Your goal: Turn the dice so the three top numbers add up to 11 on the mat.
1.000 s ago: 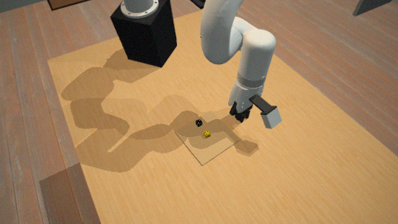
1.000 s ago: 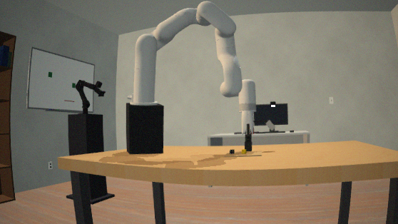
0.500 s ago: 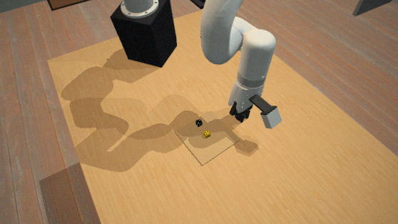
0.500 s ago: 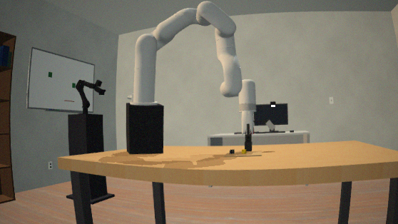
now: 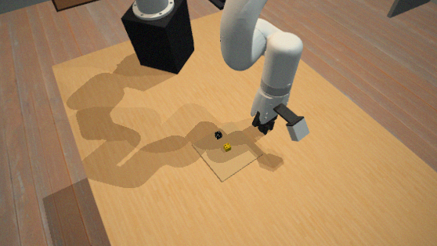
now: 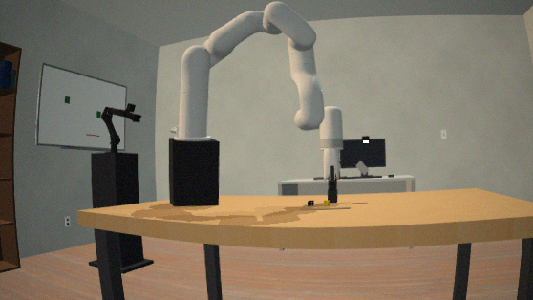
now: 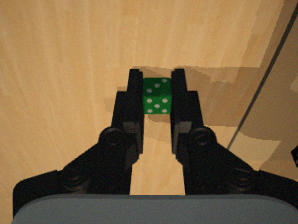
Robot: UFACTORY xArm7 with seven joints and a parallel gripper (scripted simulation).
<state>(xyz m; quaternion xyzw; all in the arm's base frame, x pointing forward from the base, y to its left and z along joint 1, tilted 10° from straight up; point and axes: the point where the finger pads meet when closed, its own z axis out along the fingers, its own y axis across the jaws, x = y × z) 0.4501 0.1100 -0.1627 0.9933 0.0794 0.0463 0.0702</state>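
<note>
The yellow die is 13 cm to the right of my hand and 1 cm below it. Round my hand: black die (5 cm behind, 13 cm to the right, 1 cm below); then green die (1 cm below); then tan mat (13 cm to the right, 2 cm below).
</note>
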